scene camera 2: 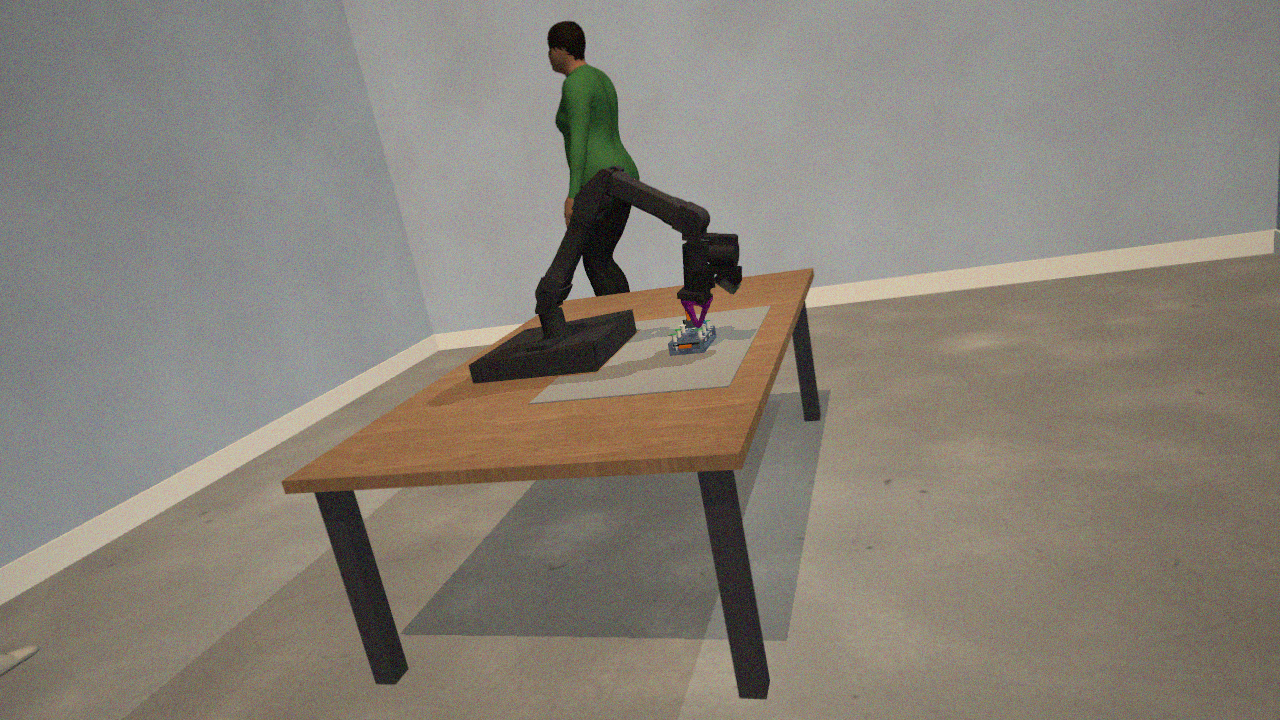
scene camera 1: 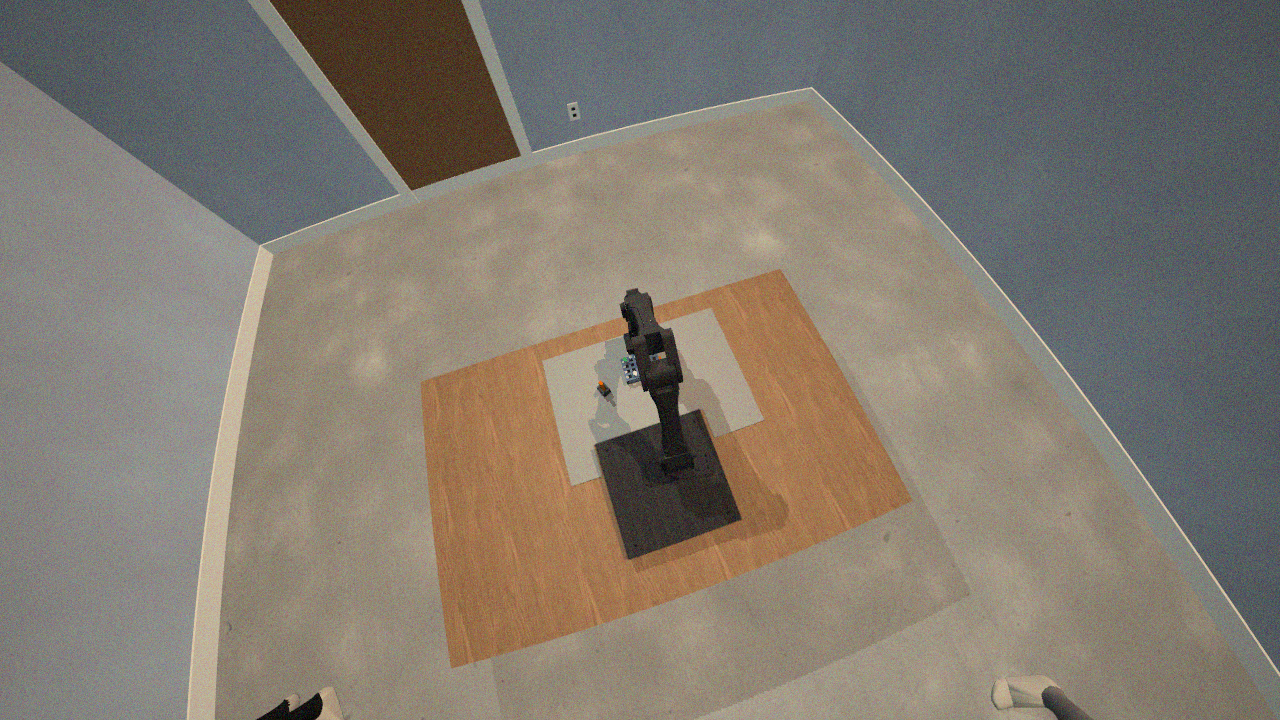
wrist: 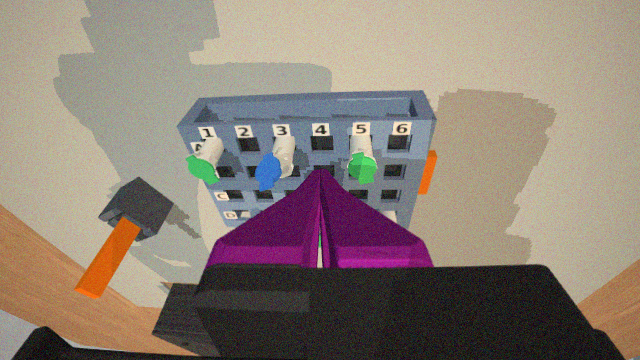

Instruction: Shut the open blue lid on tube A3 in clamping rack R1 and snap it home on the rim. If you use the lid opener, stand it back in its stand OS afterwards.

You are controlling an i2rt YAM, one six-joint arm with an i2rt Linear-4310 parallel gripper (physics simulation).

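Places are measured from the arm's base along level axes (x right, y ahead, z up), in metres.
Pixels of known places: gripper, fingertip midpoint: (scene camera 2: 698, 327) (wrist: 320, 180); arm's base, link origin: (scene camera 2: 557, 338) (scene camera 1: 676, 466).
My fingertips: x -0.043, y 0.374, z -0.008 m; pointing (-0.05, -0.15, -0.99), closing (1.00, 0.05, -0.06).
Ahead of a thing's pixels: the offset from my fingertips to its top centre. "spot": to the spot under its first point. Level surfaces: height alone.
The blue-grey clamping rack R1 {dy -0.022, dx -0.003, dz +0.016 m} (wrist: 425, 137) (scene camera 2: 687, 343) lies on the pale mat. Tube A3 {spot: dy +0.010, dx -0.018, dz -0.009 m} (wrist: 285, 150) stands in its first row under label 3. Its blue lid {dy +0.010, dx -0.023, dz +0.013 m} (wrist: 268, 171) is open, hanging to the left of the rim in the wrist view. My gripper (wrist: 320, 180) (scene camera 2: 698, 324) is shut and empty, its purple fingertips together over the rack, right of tube A3 near column 4. The lid opener, with an orange handle {spot: dy -0.080, dx -0.141, dz +0.014 m} (wrist: 107, 260), stands in a dark stand (wrist: 145, 202) left of the rack. Part of the rack is hidden behind the fingers.
Tubes with green lids (wrist: 202, 169) (wrist: 362, 167) stand at A1 and A5, either side of tube A3. An orange piece {spot: dy -0.011, dx +0.062, dz -0.025 m} (wrist: 428, 172) is at the rack's right side. The arm's dark base (scene camera 1: 666, 501) (scene camera 2: 554, 347) stands on the wooden table {dz -0.052 m} (scene camera 1: 501, 501) (scene camera 2: 537, 438). A person in green (scene camera 2: 590, 116) is behind the table.
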